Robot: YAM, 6 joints.
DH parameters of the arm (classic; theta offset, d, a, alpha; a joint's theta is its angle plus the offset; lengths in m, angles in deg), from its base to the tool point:
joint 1: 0 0.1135 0.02 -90
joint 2: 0 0 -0.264 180
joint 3: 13.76 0 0.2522 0
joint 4: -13.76 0 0.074 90
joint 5: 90 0 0 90
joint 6: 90 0.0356 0 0
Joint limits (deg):
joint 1: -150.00..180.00
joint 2: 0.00..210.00
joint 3: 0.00..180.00
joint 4: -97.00..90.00
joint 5: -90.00..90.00
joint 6: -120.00..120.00
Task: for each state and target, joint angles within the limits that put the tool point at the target. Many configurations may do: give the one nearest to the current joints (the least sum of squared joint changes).
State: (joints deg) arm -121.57 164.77 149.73 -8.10 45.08 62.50
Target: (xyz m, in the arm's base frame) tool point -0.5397 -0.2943 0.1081
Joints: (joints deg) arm -148.98 166.11 147.30 -9.46 46.70 62.50
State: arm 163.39 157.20 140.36 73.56 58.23 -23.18
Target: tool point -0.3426 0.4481 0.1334
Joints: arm 130.66 164.43 123.85 85.17 64.12 -23.18
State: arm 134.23 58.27 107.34 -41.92 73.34 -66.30
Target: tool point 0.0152 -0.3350 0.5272
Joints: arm 86.83 26.62 135.63 -31.75 71.30 -66.30
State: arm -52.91 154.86 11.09 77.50 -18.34 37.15
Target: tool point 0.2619 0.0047 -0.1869
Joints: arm -1.86 175.56 51.48 72.11 -21.75 37.15
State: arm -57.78 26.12 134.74 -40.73 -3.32 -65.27
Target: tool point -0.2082 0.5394 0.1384
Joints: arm -68.63 0.00 176.11 -34.59 -4.34 -65.27
